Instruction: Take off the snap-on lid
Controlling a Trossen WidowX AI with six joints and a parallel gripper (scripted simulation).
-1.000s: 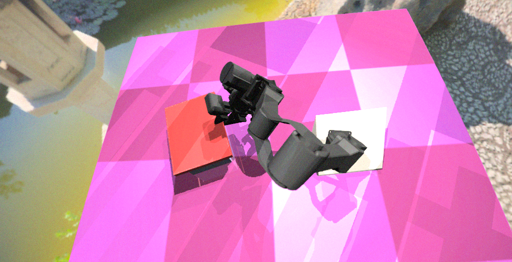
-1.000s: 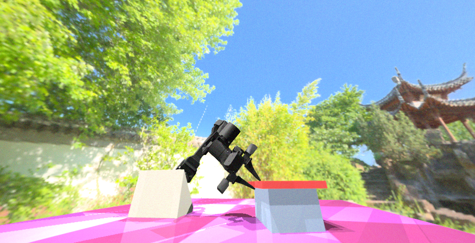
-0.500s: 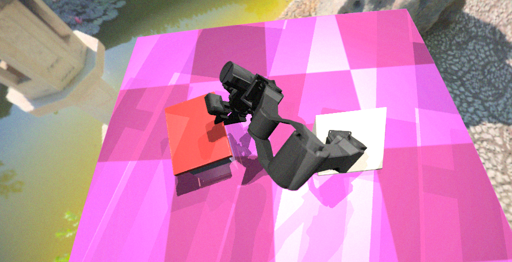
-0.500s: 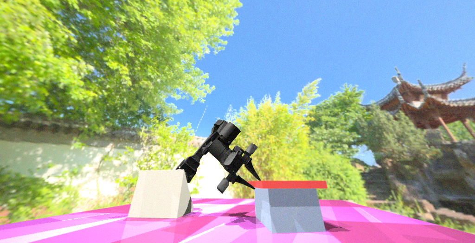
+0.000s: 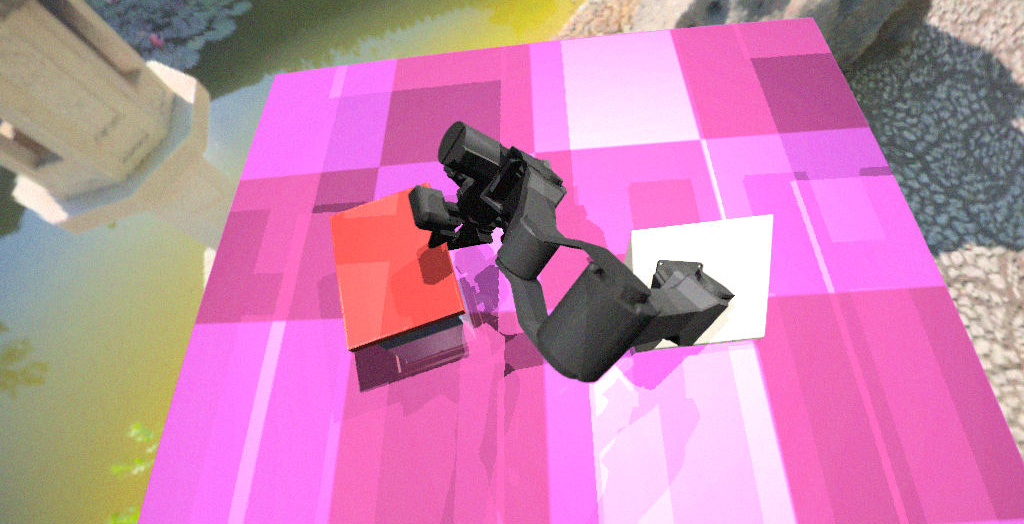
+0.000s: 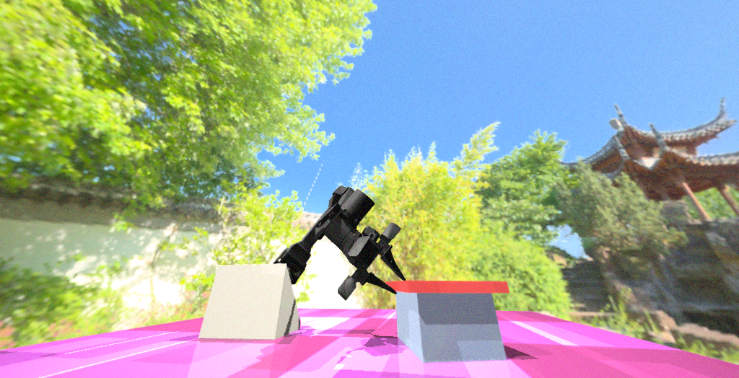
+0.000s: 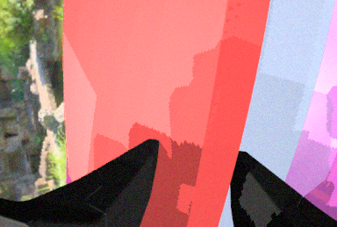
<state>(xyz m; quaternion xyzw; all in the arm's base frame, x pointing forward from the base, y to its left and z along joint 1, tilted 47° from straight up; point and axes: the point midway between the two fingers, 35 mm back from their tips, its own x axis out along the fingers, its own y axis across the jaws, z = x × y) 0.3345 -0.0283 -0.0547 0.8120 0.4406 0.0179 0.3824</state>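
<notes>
Right now my gripper tip is 7 cm short of the lid and 3 cm to the right of it. Also, from my gripper tip: grey storage box 7 cm ahead, 5 cm below, 3 cm to the left.
</notes>
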